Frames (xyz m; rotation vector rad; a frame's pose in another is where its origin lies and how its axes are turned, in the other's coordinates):
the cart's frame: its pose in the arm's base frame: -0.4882 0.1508 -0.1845 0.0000 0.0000 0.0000
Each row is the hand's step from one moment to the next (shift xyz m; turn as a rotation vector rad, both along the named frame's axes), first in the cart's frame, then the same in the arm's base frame.
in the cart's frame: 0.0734 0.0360 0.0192 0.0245 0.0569 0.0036
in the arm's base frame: 0.0734 0.0360 0.0192 0.0245 0.0569 0.0036
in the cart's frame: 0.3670 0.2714 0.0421 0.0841 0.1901 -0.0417
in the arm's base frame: 0.3670 0.2714 0.0421 0.0841 0.1901 -0.0417
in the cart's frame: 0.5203 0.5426 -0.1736 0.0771 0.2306 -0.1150
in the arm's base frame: 0.5203 0.5426 -0.1736 0.0771 0.2306 -0.1150
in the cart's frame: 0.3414 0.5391 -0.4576 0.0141 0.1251 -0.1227
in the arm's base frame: 0.3414 0.5391 -0.4576 0.0141 0.1251 -0.1227
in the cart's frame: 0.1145 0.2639 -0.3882 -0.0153 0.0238 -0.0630
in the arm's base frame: 0.1145 0.2639 -0.3882 -0.0153 0.0238 -0.0630
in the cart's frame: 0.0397 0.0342 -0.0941 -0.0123 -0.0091 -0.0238
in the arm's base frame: 0.0397 0.0342 -0.0941 -0.0123 -0.0091 -0.0238
